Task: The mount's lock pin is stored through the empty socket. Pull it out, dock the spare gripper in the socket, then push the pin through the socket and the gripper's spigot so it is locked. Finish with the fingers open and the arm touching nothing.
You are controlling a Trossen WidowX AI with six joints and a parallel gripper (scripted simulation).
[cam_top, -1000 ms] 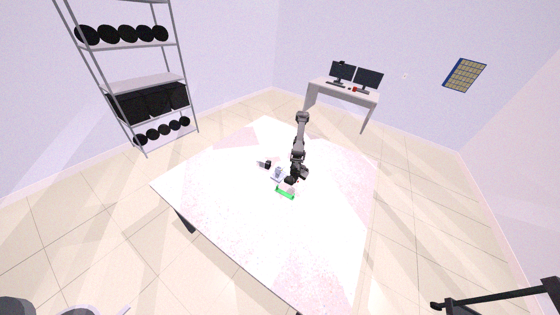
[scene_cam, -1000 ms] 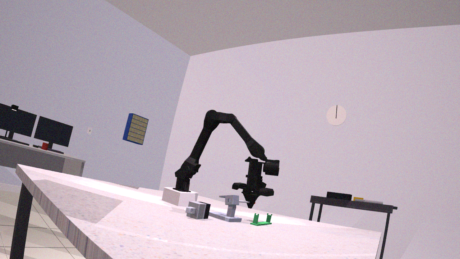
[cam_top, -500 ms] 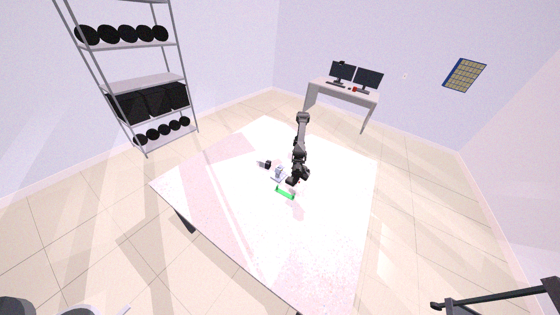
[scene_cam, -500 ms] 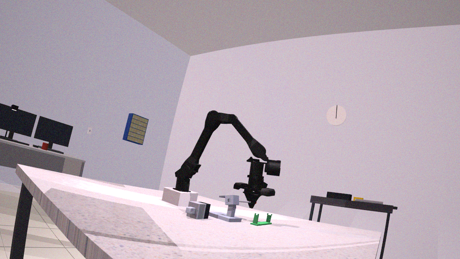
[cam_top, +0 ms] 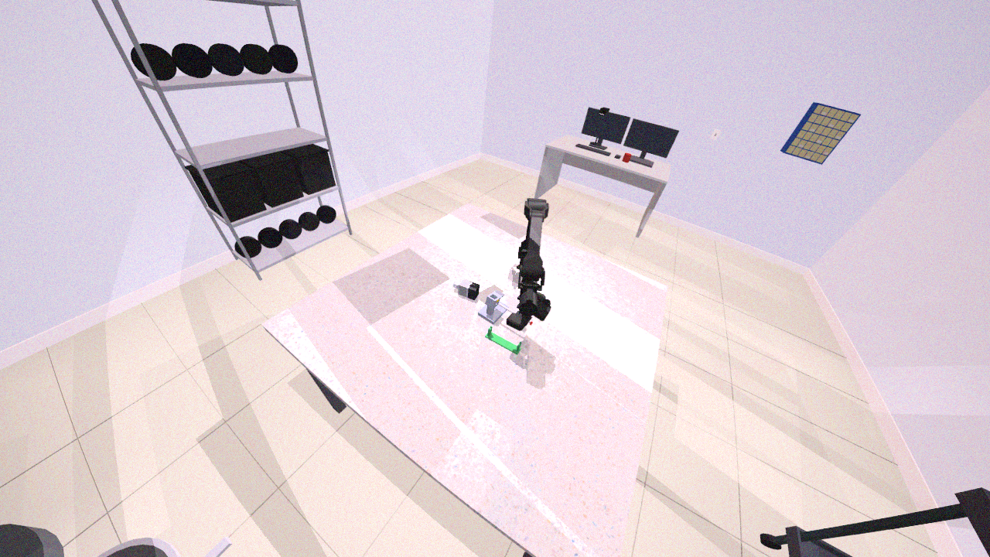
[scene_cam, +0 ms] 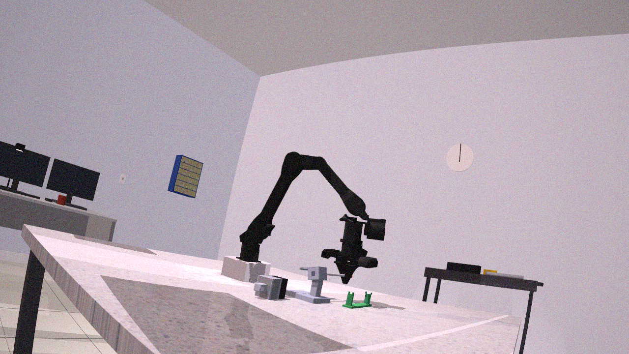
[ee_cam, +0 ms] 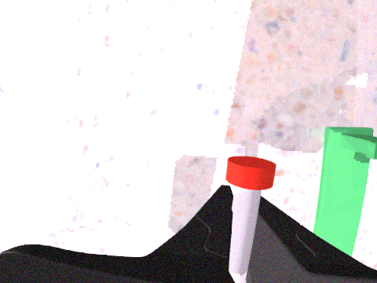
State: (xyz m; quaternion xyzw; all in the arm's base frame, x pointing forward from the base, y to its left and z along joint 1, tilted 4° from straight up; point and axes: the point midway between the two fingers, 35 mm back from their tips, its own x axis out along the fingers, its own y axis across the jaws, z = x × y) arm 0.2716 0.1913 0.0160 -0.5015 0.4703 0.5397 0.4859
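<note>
My gripper tip is 9 cm short of the cradle, 3 cm to the left of it and 3 cm above it. The rest, counted from my gripper tip: spare gripper 31 cm to the right, 3 cm below; grey mount 15 cm to the right, 1 cm below.
</note>
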